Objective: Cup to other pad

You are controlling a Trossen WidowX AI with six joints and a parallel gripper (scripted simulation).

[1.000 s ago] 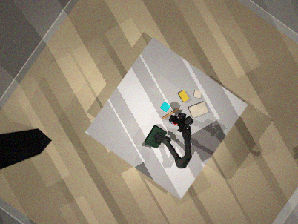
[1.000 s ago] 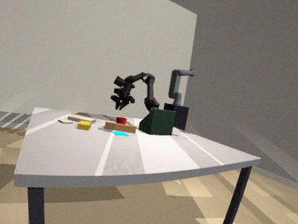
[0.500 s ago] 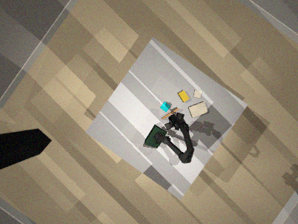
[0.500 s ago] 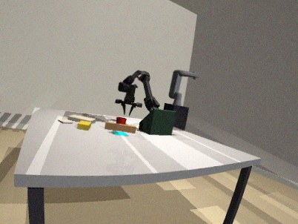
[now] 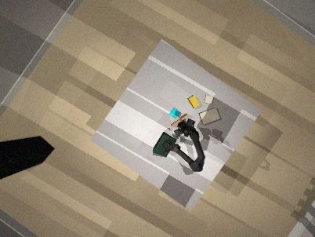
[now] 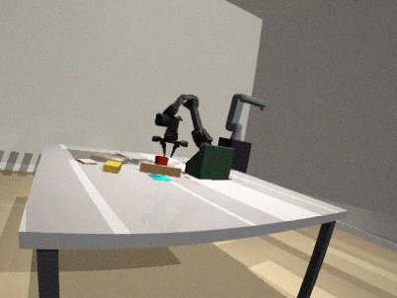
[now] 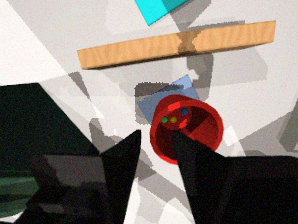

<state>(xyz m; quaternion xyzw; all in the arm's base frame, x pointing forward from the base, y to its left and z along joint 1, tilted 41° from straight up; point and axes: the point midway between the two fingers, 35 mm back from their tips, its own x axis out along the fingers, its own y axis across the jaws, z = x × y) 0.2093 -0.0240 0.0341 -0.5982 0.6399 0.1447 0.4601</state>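
The red cup lies 4 cm below my gripper tip, 3 cm ahead of it and 2 cm to the right of it. Round my gripper tip: cyan pad 16 cm to the left, 8 cm below, 8 cm ahead; pale blue pad 8 cm below, 3 cm ahead, 2 cm to the right; wooden bar 7 cm to the left, 6 cm below, 5 cm ahead.
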